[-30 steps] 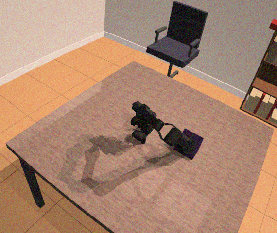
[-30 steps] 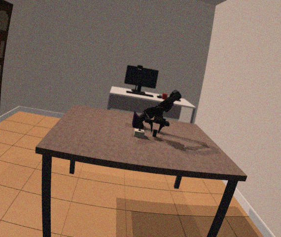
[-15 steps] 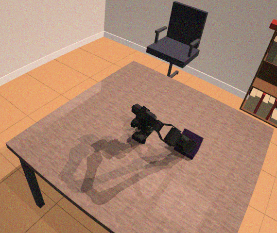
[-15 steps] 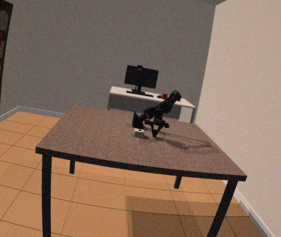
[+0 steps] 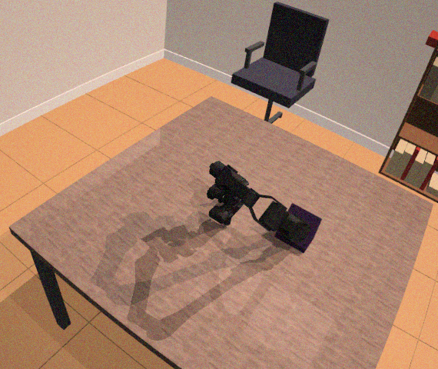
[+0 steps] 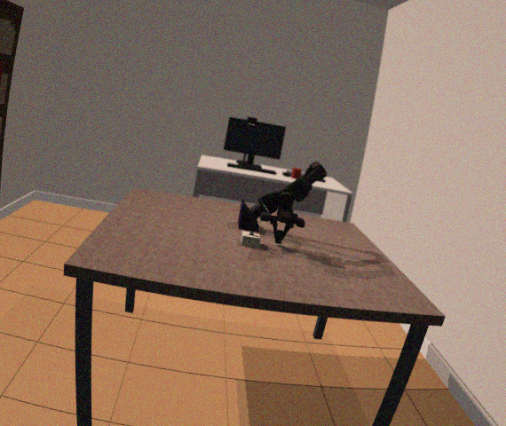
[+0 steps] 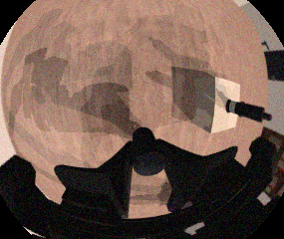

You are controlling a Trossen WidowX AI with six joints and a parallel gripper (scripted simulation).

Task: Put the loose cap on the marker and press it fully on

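Now: gripper tip 50 mm short of the holder block, 120 mm to the left of it and 10 mm above it. From my gripper tip the other things lie so: marker cap (10 mm above).
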